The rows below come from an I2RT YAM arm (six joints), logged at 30 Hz.
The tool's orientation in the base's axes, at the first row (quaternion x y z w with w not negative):
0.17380 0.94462 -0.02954 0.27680
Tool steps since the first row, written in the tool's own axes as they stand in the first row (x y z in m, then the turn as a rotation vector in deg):
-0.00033 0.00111 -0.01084 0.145 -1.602 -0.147
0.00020 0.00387 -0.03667 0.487 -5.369 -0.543
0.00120 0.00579 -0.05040 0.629 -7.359 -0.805
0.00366 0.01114 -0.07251 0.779 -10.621 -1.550
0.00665 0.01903 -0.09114 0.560 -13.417 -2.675
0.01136 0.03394 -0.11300 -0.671 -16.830 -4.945
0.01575 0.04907 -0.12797 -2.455 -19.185 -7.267
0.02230 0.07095 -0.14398 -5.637 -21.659 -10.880
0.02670 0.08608 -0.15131 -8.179 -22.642 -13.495
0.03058 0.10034 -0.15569 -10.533 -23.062 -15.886
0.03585 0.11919 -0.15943 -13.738 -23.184 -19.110
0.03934 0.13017 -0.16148 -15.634 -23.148 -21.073
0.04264 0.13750 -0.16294 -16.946 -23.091 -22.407
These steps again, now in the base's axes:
-0.00492 0.00259 0.00938 -0.742 -1.435 -0.018
-0.01762 0.00927 0.03104 -2.512 -4.801 -0.018
-0.02479 0.01347 0.04218 -3.444 -6.583 0.047
-0.03621 0.02261 0.05977 -5.068 -9.482 0.465
-0.04539 0.03378 0.07424 -6.437 -12.002 1.420
-0.05517 0.05255 0.09080 -7.809 -15.241 3.856
-0.06108 0.07039 0.10172 -8.408 -17.654 6.675
-0.06689 0.09539 0.11264 -8.611 -20.417 11.324
-0.06890 0.11206 0.11710 -8.292 -21.735 14.850
-0.06928 0.12731 0.11931 -7.811 -22.500 18.108
-0.06884 0.14720 0.12042 -6.986 -23.124 22.537
-0.06885 0.15890 0.12074 -6.489 -23.383 25.208
-0.06967 0.16703 0.12051 -6.121 -23.536 27.037

